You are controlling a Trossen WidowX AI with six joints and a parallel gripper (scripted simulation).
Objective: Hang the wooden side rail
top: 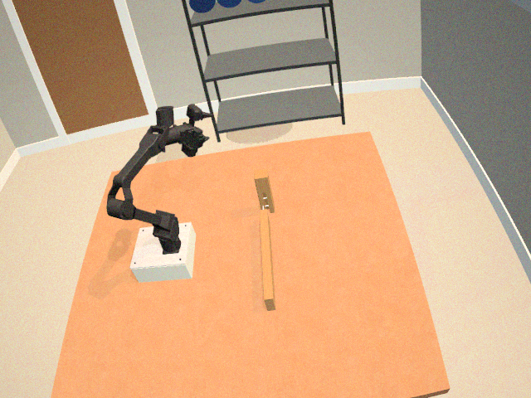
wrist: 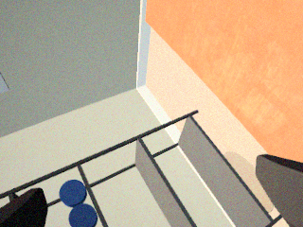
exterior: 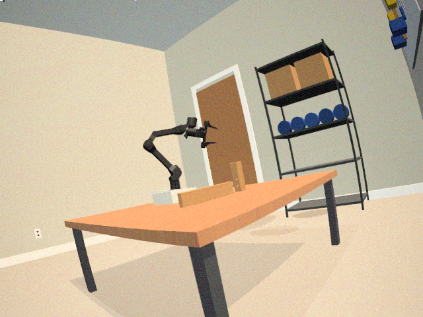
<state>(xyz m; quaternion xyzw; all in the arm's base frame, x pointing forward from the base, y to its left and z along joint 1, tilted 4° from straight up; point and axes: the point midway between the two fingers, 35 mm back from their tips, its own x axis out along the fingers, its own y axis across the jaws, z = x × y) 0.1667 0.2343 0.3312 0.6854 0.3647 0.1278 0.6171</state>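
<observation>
Right now my gripper tip is 140 mm short of the wooden headboard post, 50 mm to the left of it and 290 mm above it.
</observation>
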